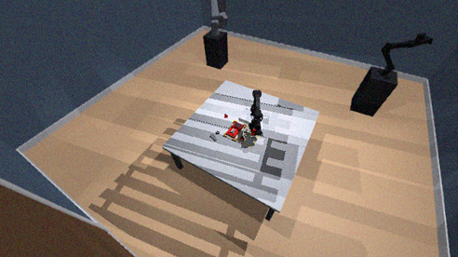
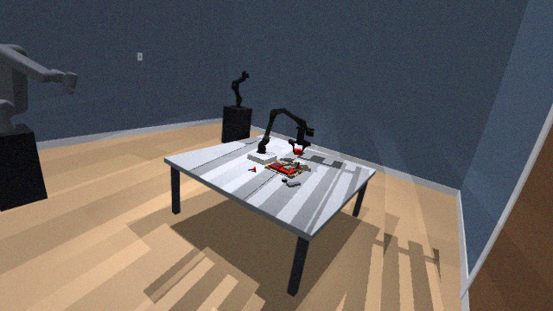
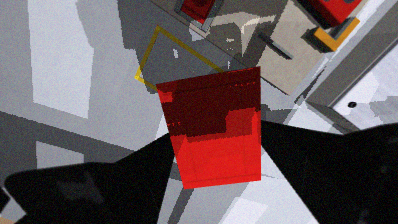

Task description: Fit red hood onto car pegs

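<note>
My gripper tip is now 21 cm to the left of the beige jig, 9 cm above it and 2 cm short of it. Round my gripper tip: red hood: 1 cm above; wheel: 39 cm to the right, 12 cm ahead, 9 cm below.
</note>
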